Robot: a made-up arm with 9 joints. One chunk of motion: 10 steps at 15 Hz.
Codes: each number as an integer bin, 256 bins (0 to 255) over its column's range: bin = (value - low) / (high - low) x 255, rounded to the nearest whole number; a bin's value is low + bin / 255 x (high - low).
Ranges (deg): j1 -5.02..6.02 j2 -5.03..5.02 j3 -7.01..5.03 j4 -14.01..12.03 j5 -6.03..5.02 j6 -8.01..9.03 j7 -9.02..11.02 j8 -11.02..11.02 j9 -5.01..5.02
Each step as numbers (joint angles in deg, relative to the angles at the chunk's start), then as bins.
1 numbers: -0.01 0.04 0.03 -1.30 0.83 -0.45 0.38 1.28 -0.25
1 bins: 116 129 149 124 158 113 120 142 121
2 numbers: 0.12 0.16 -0.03 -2.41 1.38 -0.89 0.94 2.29 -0.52
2 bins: 119 132 148 114 171 107 127 154 114
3 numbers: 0.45 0.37 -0.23 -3.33 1.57 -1.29 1.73 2.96 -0.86
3 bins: 126 137 144 105 175 101 137 162 106
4 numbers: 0.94 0.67 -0.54 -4.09 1.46 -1.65 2.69 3.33 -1.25
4 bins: 138 145 137 97 173 95 149 166 96
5 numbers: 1.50 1.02 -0.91 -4.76 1.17 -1.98 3.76 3.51 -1.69
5 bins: 151 154 129 91 166 90 163 168 84
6 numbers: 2.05 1.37 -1.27 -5.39 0.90 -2.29 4.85 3.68 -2.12
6 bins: 163 162 122 84 160 86 176 170 73
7 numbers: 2.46 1.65 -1.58 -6.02 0.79 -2.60 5.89 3.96 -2.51
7 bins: 173 169 115 78 157 81 190 173 64
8 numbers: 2.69 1.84 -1.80 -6.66 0.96 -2.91 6.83 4.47 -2.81
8 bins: 178 174 110 72 161 76 202 179 56
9 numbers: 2.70 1.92 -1.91 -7.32 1.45 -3.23 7.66 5.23 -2.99
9 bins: 178 176 108 66 173 72 212 188 51
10 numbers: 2.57 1.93 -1.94 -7.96 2.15 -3.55 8.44 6.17 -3.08
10 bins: 175 177 107 59 189 67 222 199 49
